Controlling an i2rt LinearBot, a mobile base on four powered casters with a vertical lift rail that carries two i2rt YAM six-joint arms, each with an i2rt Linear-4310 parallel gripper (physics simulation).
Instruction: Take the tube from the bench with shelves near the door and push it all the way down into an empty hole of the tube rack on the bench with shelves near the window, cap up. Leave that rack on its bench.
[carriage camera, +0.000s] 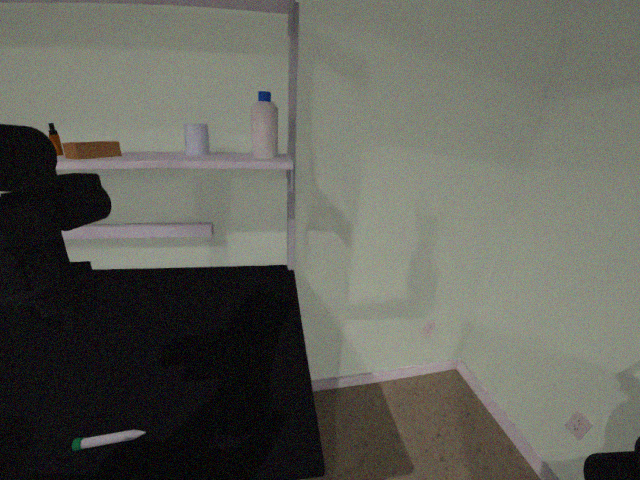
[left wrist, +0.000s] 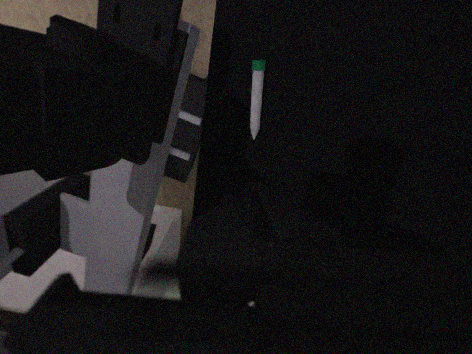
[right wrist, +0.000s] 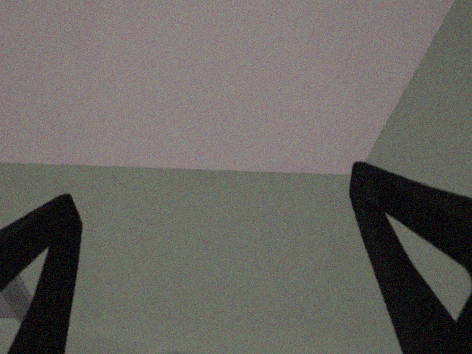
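Pixels of known places: left gripper, between the fingertips: (carriage camera: 68, 340) (left wrist: 254, 189); right gripper, between the fingertips: (right wrist: 214, 192); left arm's base, origin of its link: (left wrist: 133, 79).
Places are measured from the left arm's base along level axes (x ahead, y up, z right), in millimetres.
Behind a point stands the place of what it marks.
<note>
The tube (carriage camera: 109, 439) @[x 141, y -93, z -11 mm] (left wrist: 256, 100) @[x 143, y -91, z -19 mm] is white with a green cap and a pointed end. It lies on its side on the black bench top (carriage camera: 232, 330) @[x 466, y -108, z 112 mm] (left wrist: 390, 90) @[x 323, y -108, z -106 mm], near the lower left in the carriage view. My left gripper (left wrist: 254, 189) @[x 150, y 141, z -2 mm] is shut with nothing between its fingers; they are very dark and hard to make out in the left wrist view, above the bench and below the tube's pointed end in the picture. My right gripper (right wrist: 214, 192) @[x 52, y 432, z 705 mm] is open and empty, facing wall and ceiling, away from the bench. The tube rack does not show in these views.
A shelf (carriage camera: 180, 162) @[x 529, y 345, z -3 mm] above the bench holds a blue-capped bottle (carriage camera: 264, 129) @[x 664, y 427, z 176 mm], a pale cup (carriage camera: 196, 139) @[x 690, y 394, z -36 mm], an orange-brown box (carriage camera: 93, 149) @[x 554, y 371, z -261 mm] and a small orange bottle (carriage camera: 55, 142) @[x 622, y 387, z -453 mm]. A dark arm (carriage camera: 31, 232) @[x 141, y 311, z 26 mm] stands at the left. The shelf post (carriage camera: 292, 206) @[x 835, y 163, z 236 mm] rises at the bench's back right corner.
</note>
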